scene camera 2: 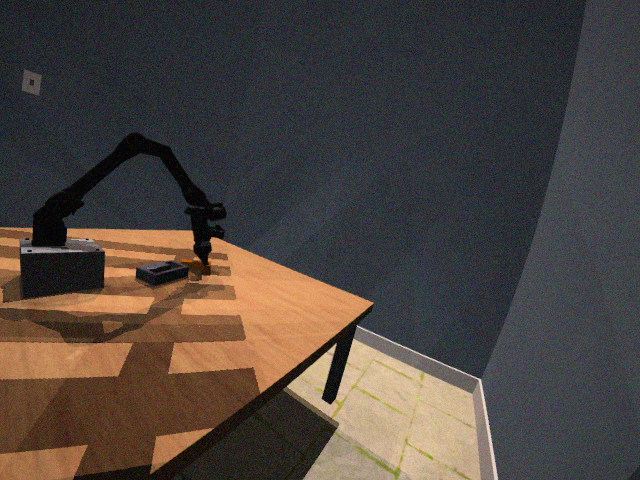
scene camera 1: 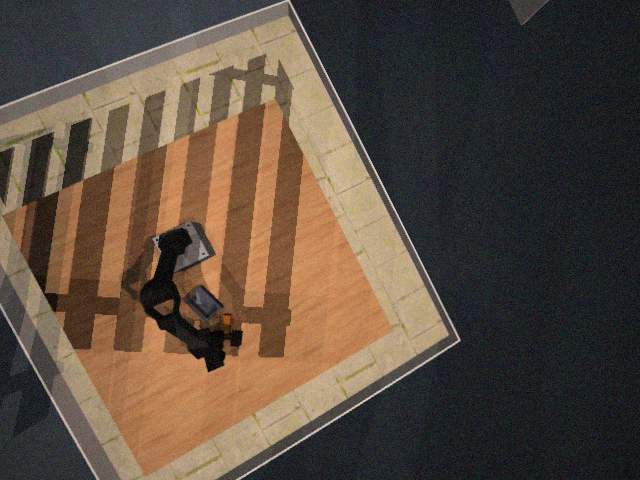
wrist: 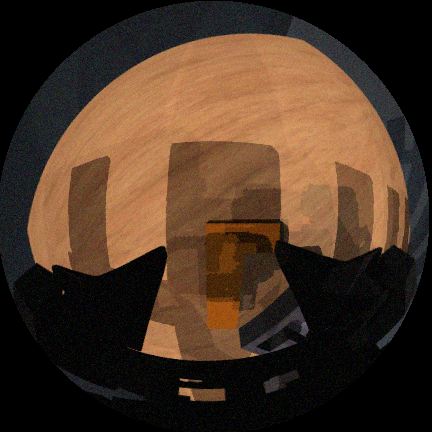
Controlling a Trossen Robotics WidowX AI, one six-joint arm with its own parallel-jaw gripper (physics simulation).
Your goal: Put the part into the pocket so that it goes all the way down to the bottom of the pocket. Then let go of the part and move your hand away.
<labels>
my gripper: open, holds nothing
an orange L-shaped block (wrist: 225,240): on the table
</labels>
